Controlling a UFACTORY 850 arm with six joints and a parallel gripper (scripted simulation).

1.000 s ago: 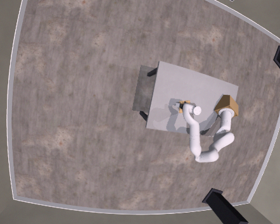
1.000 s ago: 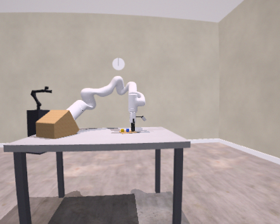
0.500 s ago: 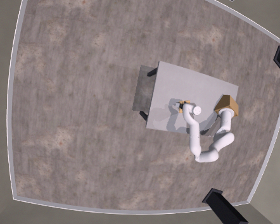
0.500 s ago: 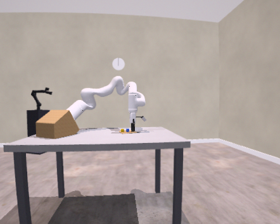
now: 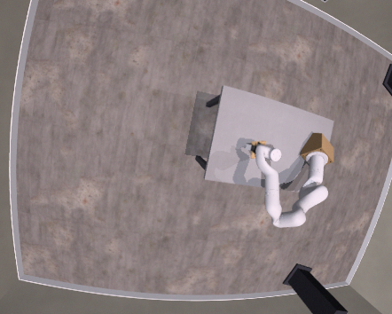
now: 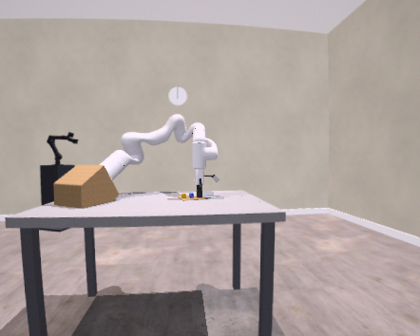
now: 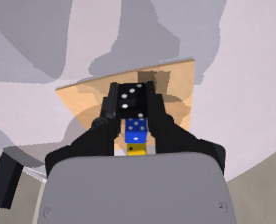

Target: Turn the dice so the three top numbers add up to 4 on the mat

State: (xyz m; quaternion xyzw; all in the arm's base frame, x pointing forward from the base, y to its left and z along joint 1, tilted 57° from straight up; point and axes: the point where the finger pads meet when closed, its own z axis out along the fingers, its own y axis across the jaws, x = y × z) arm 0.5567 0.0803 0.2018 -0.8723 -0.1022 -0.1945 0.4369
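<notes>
My gripper is now 10 mm above the black die. From my hand the other things lie so: yellow die (90 mm behind, 30 mm to the right, 10 mm below); then tan mat (50 mm behind, 20 mm to the right, 20 mm below); then blue die (50 mm behind, 20 mm to the right, 10 mm below).
</notes>
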